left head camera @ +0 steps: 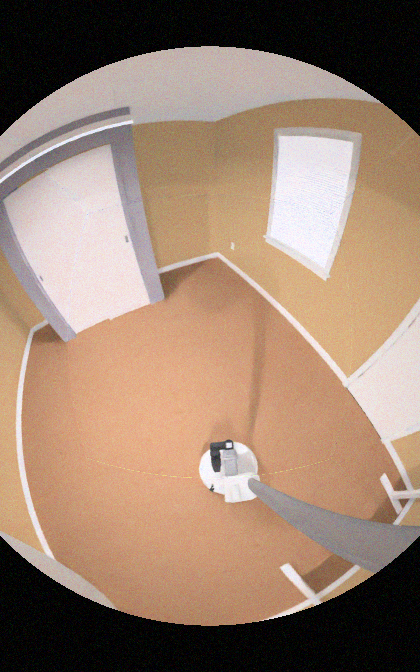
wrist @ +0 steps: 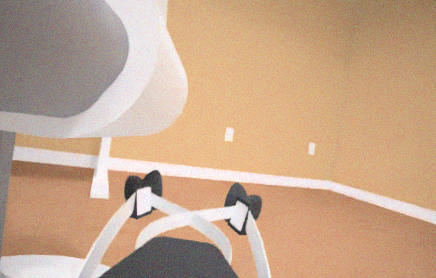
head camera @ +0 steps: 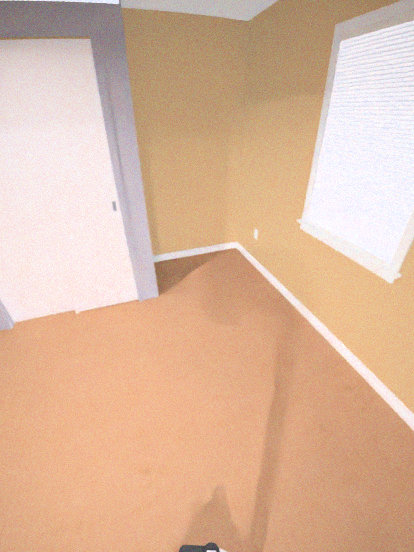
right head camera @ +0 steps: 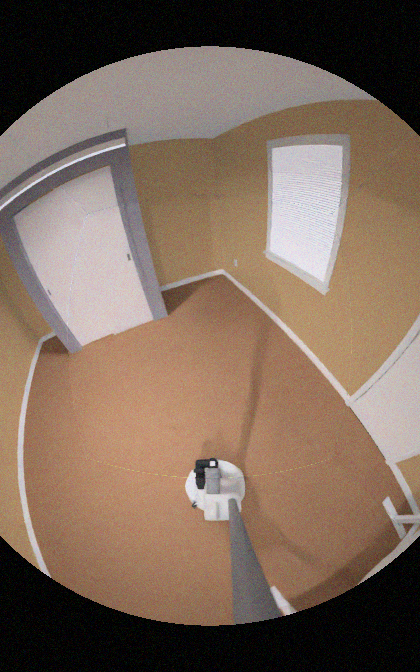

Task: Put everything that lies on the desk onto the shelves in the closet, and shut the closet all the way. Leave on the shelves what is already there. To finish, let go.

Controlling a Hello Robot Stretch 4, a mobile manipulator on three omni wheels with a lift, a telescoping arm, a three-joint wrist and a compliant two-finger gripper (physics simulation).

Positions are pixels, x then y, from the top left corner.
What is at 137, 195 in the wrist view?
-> My gripper.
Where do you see a window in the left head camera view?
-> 314, 169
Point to a window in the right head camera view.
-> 308, 175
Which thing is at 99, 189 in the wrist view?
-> A white desk.
